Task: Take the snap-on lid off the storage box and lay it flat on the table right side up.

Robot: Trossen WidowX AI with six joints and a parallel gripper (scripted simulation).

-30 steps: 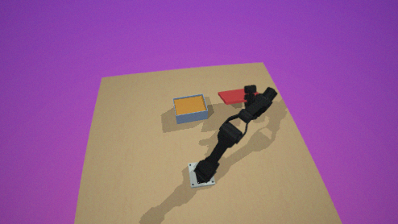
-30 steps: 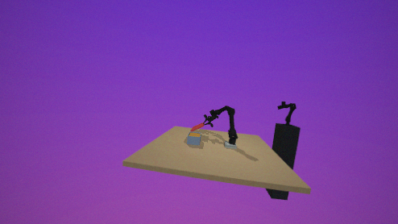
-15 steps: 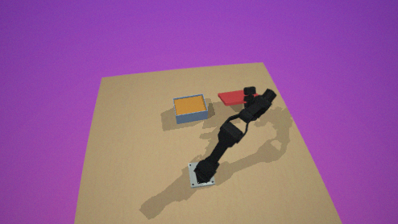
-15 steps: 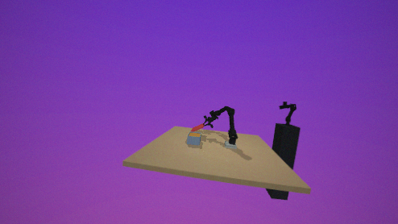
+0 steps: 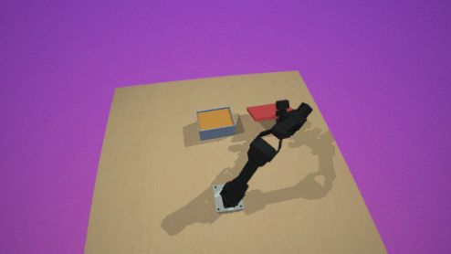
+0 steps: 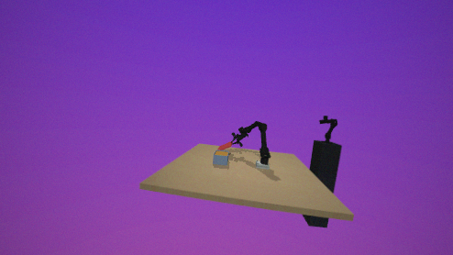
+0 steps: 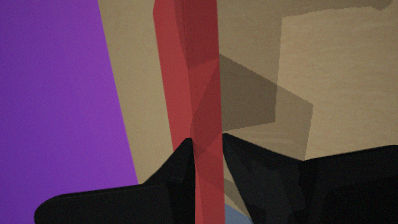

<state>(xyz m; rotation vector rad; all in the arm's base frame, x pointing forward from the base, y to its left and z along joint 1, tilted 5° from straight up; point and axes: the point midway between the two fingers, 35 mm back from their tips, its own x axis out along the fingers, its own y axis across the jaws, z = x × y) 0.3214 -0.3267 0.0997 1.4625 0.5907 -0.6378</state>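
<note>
The lid lies 70 mm ahead of my gripper tip and 40 mm below it. The rest, counted from my gripper tip: grey-blue storage box (80 mm ahead, 310 mm to the left, 80 mm below).
</note>
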